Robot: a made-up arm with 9 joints. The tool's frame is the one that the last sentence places.
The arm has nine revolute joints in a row. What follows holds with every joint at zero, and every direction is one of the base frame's. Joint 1 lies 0.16 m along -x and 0.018 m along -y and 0.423 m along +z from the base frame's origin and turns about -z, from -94.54 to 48.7 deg. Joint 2 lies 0.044 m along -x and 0.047 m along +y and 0.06 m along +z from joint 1 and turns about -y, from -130.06 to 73.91 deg. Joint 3 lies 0.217 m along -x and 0.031 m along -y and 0.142 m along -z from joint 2 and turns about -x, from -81.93 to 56.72 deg. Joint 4 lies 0.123 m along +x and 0.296 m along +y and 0.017 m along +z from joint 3 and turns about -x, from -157.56 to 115.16 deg. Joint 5 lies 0.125 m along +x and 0.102 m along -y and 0.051 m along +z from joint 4 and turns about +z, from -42.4 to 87.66 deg. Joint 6 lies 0.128 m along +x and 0.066 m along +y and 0.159 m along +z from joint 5 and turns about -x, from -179.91 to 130.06 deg. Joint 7 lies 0.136 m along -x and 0.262 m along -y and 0.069 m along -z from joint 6 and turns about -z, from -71.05 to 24.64 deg. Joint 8 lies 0.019 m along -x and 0.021 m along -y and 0.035 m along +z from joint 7 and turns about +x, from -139.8 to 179.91 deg. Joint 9 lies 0.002 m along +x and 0.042 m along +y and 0.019 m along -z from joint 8 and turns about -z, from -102.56 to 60.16 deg. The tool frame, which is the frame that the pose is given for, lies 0.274 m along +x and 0.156 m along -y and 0.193 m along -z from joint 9; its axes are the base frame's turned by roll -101.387, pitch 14.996 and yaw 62.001 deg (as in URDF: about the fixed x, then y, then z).
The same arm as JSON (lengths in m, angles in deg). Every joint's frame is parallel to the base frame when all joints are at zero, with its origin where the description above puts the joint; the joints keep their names.
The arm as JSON. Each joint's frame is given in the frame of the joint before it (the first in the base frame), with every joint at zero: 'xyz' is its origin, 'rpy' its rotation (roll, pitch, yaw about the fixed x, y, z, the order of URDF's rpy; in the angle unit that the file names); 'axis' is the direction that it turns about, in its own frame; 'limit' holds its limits. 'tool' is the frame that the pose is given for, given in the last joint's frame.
{
  "units": {
    "length": "m",
    "angle": "deg"
  },
  "joints": [
    {
      "name": "joint 1",
      "type": "revolute",
      "origin": {
        "xyz": [
          -0.16,
          -0.018,
          0.423
        ],
        "rpy": [
          0.0,
          0.0,
          0.0
        ]
      },
      "axis": [
        0.0,
        0.0,
        -1.0
      ],
      "limit": {
        "lower": -94.54,
        "upper": 48.7
      }
    },
    {
      "name": "joint 2",
      "type": "revolute",
      "origin": {
        "xyz": [
          -0.044,
          0.047,
          0.06
        ],
        "rpy": [
          0.0,
          0.0,
          0.0
        ]
      },
      "axis": [
        0.0,
        -1.0,
        0.0
      ],
      "limit": {
        "lower": -130.06,
        "upper": 73.91
      }
    },
    {
      "name": "joint 3",
      "type": "revolute",
      "origin": {
        "xyz": [
          -0.217,
          -0.031,
          -0.142
        ],
        "rpy": [
          0.0,
          0.0,
          0.0
        ]
      },
      "axis": [
        -1.0,
        0.0,
        0.0
      ],
      "limit": {
        "lower": -81.93,
        "upper": 56.72
      }
    },
    {
      "name": "joint 4",
      "type": "revolute",
      "origin": {
        "xyz": [
          0.123,
          0.296,
          0.017
        ],
        "rpy": [
          0.0,
          0.0,
          0.0
        ]
      },
      "axis": [
        -1.0,
        0.0,
        0.0
      ],
      "limit": {
        "lower": -157.56,
        "upper": 115.16
      }
    },
    {
      "name": "joint 5",
      "type": "revolute",
      "origin": {
        "xyz": [
          0.125,
          -0.102,
          0.051
        ],
        "rpy": [
          0.0,
          0.0,
          0.0
        ]
      },
      "axis": [
        0.0,
        0.0,
        1.0
      ],
      "limit": {
        "lower": -42.4,
        "upper": 87.66
      }
    },
    {
      "name": "joint 6",
      "type": "revolute",
      "origin": {
        "xyz": [
          0.128,
          0.066,
          0.159
        ],
        "rpy": [
          0.0,
          0.0,
          0.0
        ]
      },
      "axis": [
        -1.0,
        0.0,
        0.0
      ],
      "limit": {
        "lower": -179.91,
        "upper": 130.06
      }
    },
    {
      "name": "joint 7",
      "type": "revolute",
      "origin": {
        "xyz": [
          -0.136,
          -0.262,
          -0.069
        ],
        "rpy": [
          0.0,
          0.0,
          0.0
        ]
      },
      "axis": [
        0.0,
        0.0,
        -1.0
      ],
      "limit": {
        "lower": -71.05,
        "upper": 24.64
      }
    },
    {
      "name": "joint 8",
      "type": "revolute",
      "origin": {
        "xyz": [
          -0.019,
          -0.021,
          0.035
        ],
        "rpy": [
          0.0,
          0.0,
          0.0
        ]
      },
      "axis": [
        1.0,
        0.0,
        0.0
      ],
      "limit": {
        "lower": -139.8,
        "upper": 179.91
      }
    },
    {
      "name": "joint 9",
      "type": "revolute",
      "origin": {
        "xyz": [
          0.002,
          0.042,
          -0.019
        ],
        "rpy": [
          0.0,
          0.0,
          0.0
        ]
      },
      "axis": [
        0.0,
        0.0,
        -1.0
      ],
      "limit": {
        "lower": -102.56,
        "upper": 60.16
      }
    }
  ],
  "tool": {
    "origin": {
      "xyz": [
        0.274,
        -0.156,
        -0.193
      ],
      "rpy": [
        -101.39,
        15.0,
        62.0
      ]
    }
  }
}

